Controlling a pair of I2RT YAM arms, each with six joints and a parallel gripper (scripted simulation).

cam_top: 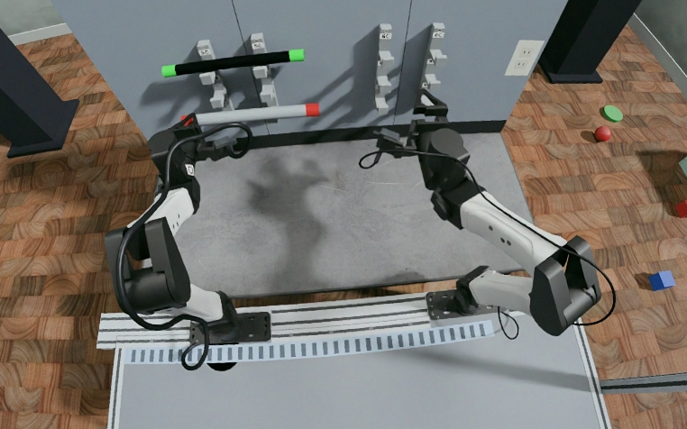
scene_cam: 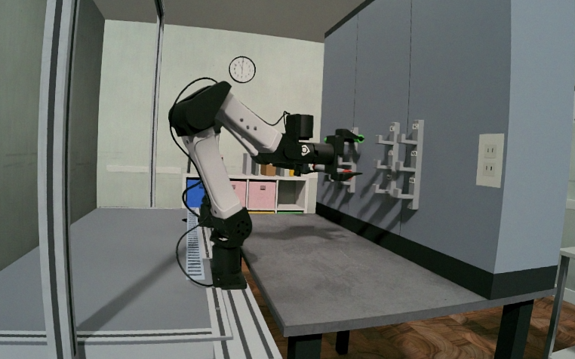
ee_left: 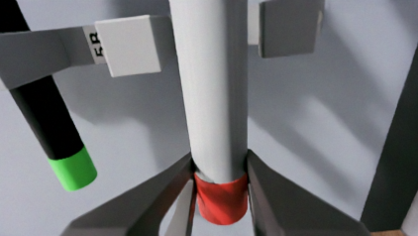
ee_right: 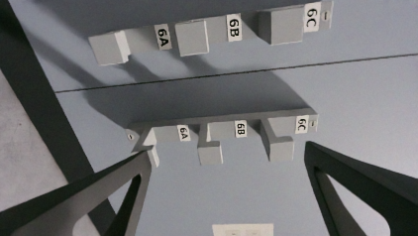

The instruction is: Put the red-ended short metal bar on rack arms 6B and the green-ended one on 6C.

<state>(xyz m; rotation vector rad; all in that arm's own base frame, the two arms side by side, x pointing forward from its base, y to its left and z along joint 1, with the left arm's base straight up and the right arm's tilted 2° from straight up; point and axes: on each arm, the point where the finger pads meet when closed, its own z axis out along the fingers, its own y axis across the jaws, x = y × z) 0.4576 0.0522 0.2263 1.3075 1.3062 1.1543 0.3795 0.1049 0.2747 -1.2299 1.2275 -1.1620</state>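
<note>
Now: left hand 50 mm short of the green-ended bar, 130 mm to the left of it and 120 mm below it. Also, from my left hand: red-ended bar 140 mm to the right; blue-grey wall 190 mm ahead, 340 mm to the right, 210 mm above; rack strip 30 mm ahead, 470 mm to the right, 40 mm above.
Now: the rack strip 120 mm ahead of my right hand, 60 mm to the left of it and 20 mm below it. The rest, counted from my right hand: red-ended bar: 390 mm to the left, 80 mm ahead, 60 mm below; blue-grey wall: 270 mm ahead, 180 mm to the left, 160 mm above; outlet plate: 320 mm to the right, 150 mm ahead, 10 mm above.
</note>
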